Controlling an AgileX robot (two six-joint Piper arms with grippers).
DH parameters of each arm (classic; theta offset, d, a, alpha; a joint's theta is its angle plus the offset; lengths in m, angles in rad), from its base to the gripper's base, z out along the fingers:
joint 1: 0 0.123 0 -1.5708
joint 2: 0.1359 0 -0.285 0
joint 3: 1.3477 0 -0.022 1.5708
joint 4: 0 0.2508 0 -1.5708
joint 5: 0 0 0.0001 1.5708
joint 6: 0 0.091 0 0
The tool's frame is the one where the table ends.
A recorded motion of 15 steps. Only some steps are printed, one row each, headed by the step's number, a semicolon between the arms.
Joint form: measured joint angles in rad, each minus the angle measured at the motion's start. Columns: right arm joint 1, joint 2, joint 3, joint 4, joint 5, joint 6; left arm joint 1, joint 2, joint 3, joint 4, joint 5, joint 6.
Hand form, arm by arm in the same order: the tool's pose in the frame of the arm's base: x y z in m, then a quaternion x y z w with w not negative. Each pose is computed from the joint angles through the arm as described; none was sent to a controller.
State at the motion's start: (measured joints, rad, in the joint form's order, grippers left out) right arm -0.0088 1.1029 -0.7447 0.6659 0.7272 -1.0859; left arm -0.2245 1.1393 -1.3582 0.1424 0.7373 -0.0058
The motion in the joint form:
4: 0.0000 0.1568 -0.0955 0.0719 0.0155 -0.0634; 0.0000 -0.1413 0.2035 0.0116 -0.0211 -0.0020
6: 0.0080 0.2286 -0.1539 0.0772 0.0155 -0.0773; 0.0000 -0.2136 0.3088 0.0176 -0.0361 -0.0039
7: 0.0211 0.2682 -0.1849 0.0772 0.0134 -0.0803; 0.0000 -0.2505 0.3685 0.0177 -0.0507 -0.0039
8: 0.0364 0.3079 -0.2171 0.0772 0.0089 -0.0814; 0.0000 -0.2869 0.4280 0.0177 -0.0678 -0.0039
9: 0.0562 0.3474 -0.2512 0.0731 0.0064 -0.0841; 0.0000 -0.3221 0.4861 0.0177 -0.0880 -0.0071
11: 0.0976 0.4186 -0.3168 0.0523 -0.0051 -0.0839; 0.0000 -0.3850 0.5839 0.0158 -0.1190 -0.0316
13: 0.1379 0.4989 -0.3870 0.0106 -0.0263 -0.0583; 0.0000 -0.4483 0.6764 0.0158 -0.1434 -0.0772
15: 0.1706 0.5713 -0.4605 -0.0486 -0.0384 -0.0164; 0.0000 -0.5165 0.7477 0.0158 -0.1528 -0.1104
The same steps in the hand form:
4: 0.2434 0.0393 0.2777 -0.32174 0.86785 0.12718 0.35658; 0.1954 -0.0352 0.4223 0.11495 0.84290 0.01255 0.52549
6: 0.2617 0.0415 0.2768 -0.32871 0.86662 0.13019 0.35210; 0.1793 -0.0313 0.4037 0.11733 0.84714 0.01520 0.51803
7: 0.2714 0.0449 0.2753 -0.33474 0.86544 0.13266 0.34838; 0.1717 -0.0298 0.3922 0.11897 0.84907 0.01516 0.51449
8: 0.2813 0.0492 0.2737 -0.34051 0.86395 0.13484 0.34563; 0.1643 -0.0283 0.3805 0.12063 0.85042 0.01490 0.51186
9: 0.2909 0.0549 0.2721 -0.35072 0.86097 0.13638 0.34223; 0.1574 -0.0269 0.3690 0.12094 0.85113 0.01359 0.51066
11: 0.3085 0.0673 0.2690 -0.37258 0.85417 0.13331 0.33736; 0.1451 -0.0246 0.3493 0.11262 0.85340 0.00566 0.50892
13: 0.3280 0.0797 0.2623 -0.38785 0.85181 0.12440 0.32943; 0.1328 -0.0221 0.3298 0.09514 0.85681 -0.00651 0.50673
15: 0.3460 0.0904 0.2569 -0.40060 0.85079 0.11166 0.32127; 0.1197 -0.0192 0.3159 0.08126 0.85667 -0.01560 0.50919

